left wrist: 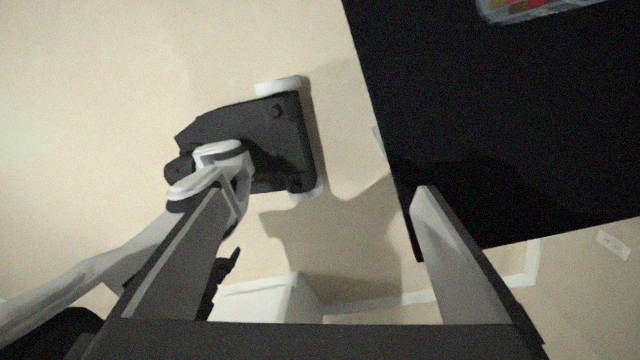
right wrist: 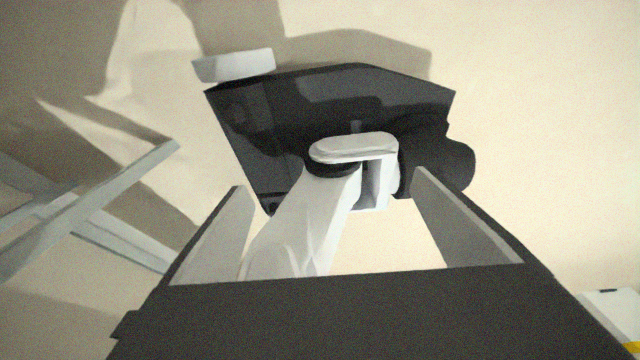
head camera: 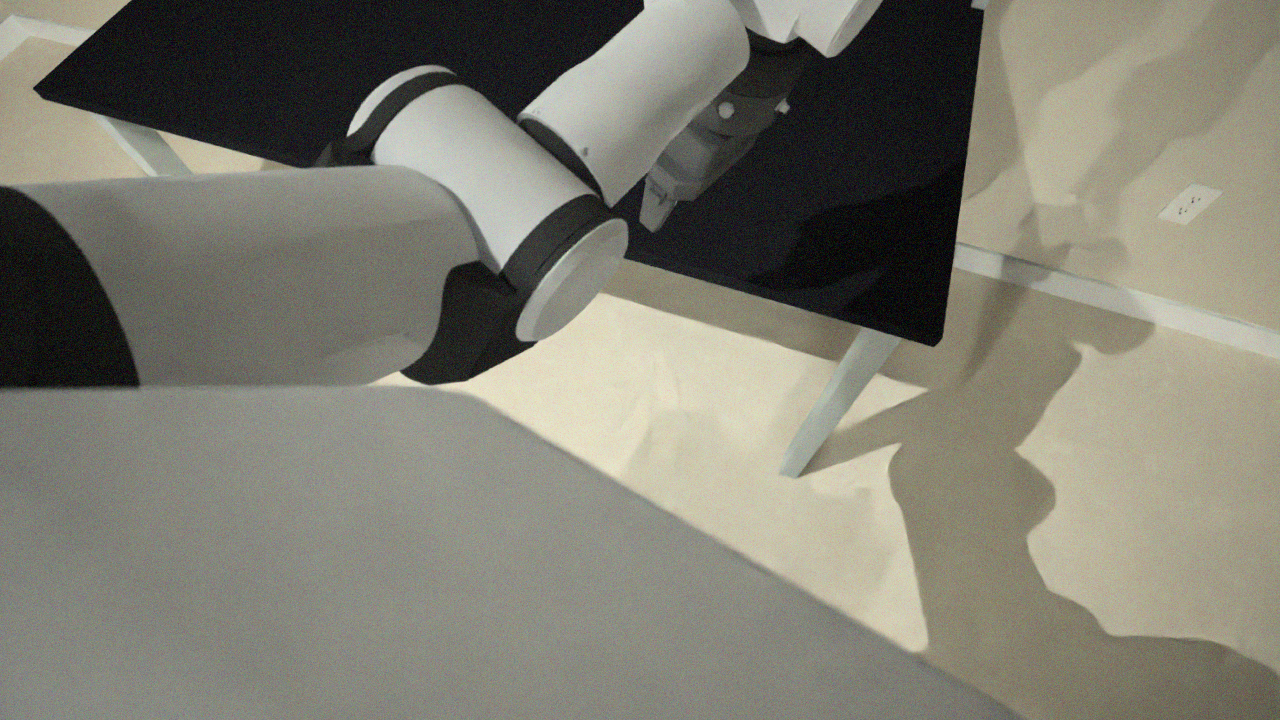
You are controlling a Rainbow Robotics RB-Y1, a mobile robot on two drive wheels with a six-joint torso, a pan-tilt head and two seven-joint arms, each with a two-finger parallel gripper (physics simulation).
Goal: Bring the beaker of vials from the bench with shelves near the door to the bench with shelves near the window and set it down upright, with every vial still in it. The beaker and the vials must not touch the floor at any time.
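Note:
A clear container with red and brown pieces [left wrist: 540, 9] shows in part at the top right of the left wrist view, on a black bench top [left wrist: 450, 100] [head camera: 859, 241]. It looks like the beaker of vials, but most of it is cut off. No beaker shows in the head or right wrist view. My left gripper [head camera: 657, 213] [left wrist: 317, 199] is open and empty, above the bench's front edge and apart from the container. My right gripper [right wrist: 328, 187] is open and empty beside my own torso and base, over the floor. Which bench this is, I cannot tell.
Bench legs [head camera: 836, 402] [right wrist: 90, 205] stand under the top. My wheeled base [left wrist: 270, 135] [right wrist: 330, 105] is near the bench. A white box-like object [left wrist: 255, 300] is low in the left wrist view; a white object [right wrist: 617, 310] is at the right wrist view's lower right. A wall outlet [head camera: 1190, 204] is beyond.

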